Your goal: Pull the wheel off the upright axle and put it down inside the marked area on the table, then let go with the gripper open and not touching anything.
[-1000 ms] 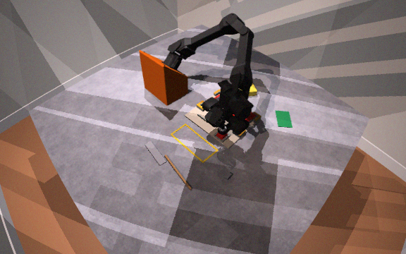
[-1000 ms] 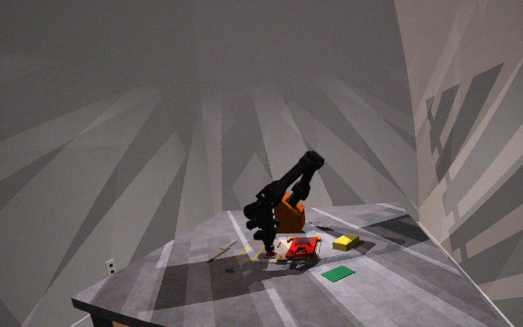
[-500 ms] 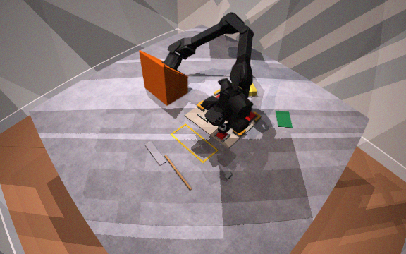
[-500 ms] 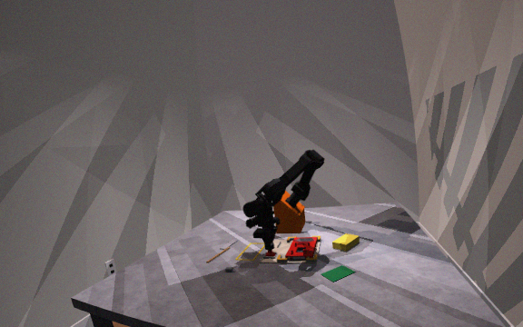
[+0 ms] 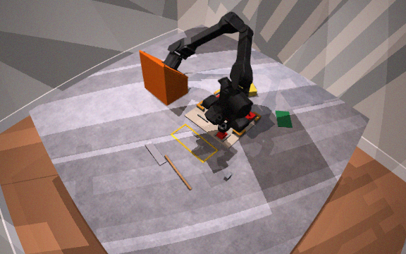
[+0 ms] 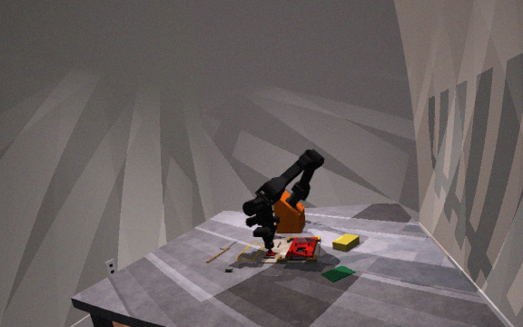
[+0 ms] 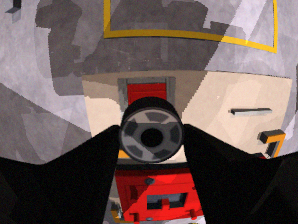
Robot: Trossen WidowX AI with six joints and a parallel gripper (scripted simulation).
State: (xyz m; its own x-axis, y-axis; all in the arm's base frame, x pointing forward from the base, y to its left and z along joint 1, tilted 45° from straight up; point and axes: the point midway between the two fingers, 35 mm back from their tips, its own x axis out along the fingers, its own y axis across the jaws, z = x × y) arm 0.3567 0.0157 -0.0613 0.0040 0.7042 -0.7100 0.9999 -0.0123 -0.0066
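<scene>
Right now the upright axle is 20 mm below my gripper tip. Round my gripper tip: wooden stick: 240 mm to the right, 50 mm below; wheel: right at my gripper tip; grey cube: 140 mm ahead, 130 mm to the right, 50 mm below.
</scene>
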